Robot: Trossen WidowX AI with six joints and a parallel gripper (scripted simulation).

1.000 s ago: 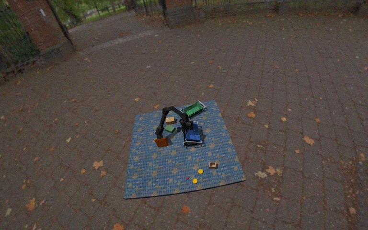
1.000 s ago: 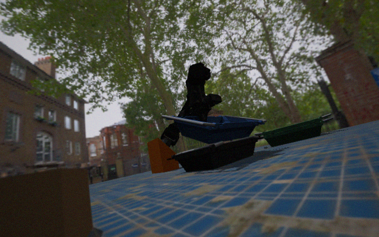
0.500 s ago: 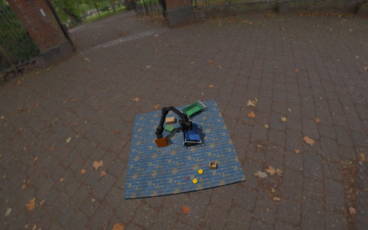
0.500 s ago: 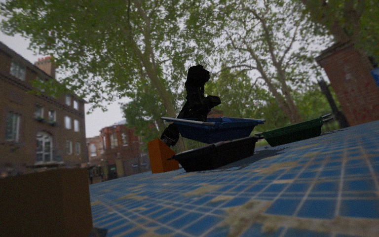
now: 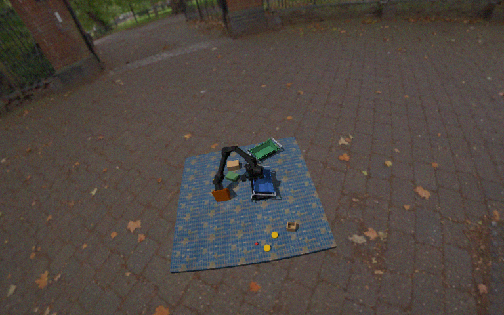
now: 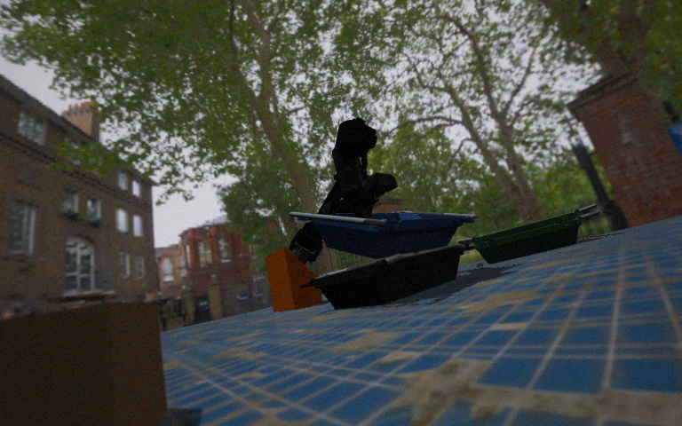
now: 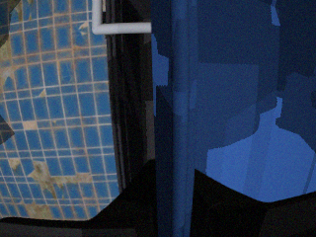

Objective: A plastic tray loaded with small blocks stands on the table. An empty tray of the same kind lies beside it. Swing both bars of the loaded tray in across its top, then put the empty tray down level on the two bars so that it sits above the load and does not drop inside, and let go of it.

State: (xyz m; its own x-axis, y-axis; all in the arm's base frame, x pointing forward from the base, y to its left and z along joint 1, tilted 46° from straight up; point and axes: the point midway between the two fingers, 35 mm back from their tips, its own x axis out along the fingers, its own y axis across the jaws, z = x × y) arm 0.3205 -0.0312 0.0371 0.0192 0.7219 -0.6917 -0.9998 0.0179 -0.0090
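The blue tray is 70 mm ahead of my gripper tip. Also, from my gripper tip: tan block (340 mm to the left, 200 mm behind, 90 mm below); then small brown box (430 mm to the right, 230 mm ahead, 110 mm below); then green block (210 mm behind, 200 mm to the left, 100 mm below).
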